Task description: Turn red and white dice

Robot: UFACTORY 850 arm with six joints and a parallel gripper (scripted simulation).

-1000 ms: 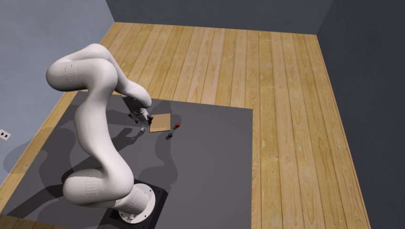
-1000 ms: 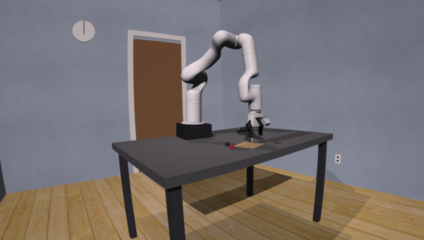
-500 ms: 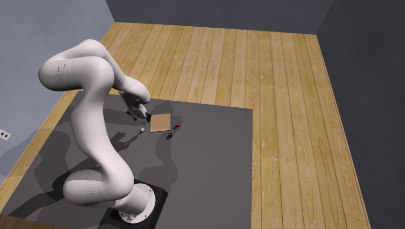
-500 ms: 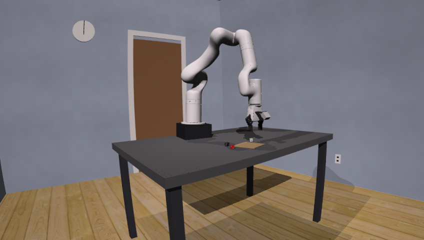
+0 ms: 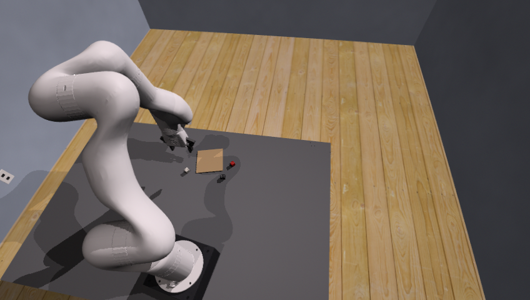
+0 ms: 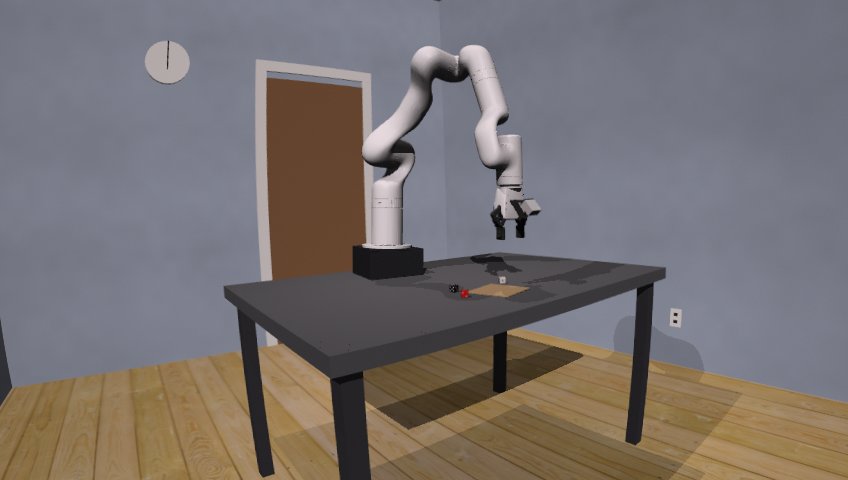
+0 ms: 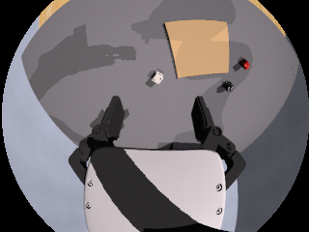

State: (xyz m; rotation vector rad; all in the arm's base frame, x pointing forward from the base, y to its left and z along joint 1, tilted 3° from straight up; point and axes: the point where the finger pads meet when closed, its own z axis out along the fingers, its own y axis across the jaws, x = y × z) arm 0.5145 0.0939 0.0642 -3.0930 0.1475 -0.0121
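Now: hand 23 cm to the left of the red die, 15 cm above it and 1 cm short of it. From my hand the other things lie so: tan mat: 16 cm below, 10 cm to the right, 3 cm ahead; then white die: 15 cm below, 4 cm behind, 1 cm to the left; then black die: 19 cm to the right, 15 cm below, 7 cm behind.
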